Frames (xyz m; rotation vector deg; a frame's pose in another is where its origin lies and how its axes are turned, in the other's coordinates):
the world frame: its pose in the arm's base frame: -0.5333 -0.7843 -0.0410 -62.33 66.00 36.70
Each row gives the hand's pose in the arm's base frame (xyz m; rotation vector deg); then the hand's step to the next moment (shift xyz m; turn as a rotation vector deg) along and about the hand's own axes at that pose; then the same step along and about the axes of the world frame.
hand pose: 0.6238 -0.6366 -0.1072 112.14 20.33 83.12
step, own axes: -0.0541 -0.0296 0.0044 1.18 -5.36 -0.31
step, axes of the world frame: 0.0546 0.0249 -0.0150 2.18 1.81 4.71
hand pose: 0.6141 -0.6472 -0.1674 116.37 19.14 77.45
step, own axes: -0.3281 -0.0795 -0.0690 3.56 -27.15 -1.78
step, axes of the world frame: 0.2036 0.2224 -0.1667 12.36 10.34 22.21
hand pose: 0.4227 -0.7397 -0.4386 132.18 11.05 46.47
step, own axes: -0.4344 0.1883 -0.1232 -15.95 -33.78 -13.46
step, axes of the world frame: -0.0906 0.2972 -0.3779 11.52 33.59 17.77
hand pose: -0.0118 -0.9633 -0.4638 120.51 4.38 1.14
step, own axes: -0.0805 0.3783 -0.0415 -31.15 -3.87 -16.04
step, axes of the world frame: -0.3289 -0.1250 -0.1658 -16.99 30.89 0.10
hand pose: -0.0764 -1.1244 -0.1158 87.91 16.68 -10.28
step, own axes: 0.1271 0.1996 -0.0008 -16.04 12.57 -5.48
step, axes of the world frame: -0.0873 -0.2010 0.0893 -20.11 6.39 0.04
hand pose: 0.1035 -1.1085 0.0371 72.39 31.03 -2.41
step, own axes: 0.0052 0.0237 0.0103 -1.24 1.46 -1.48
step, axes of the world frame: -0.0145 -0.0211 0.0063 -1.97 1.03 0.94
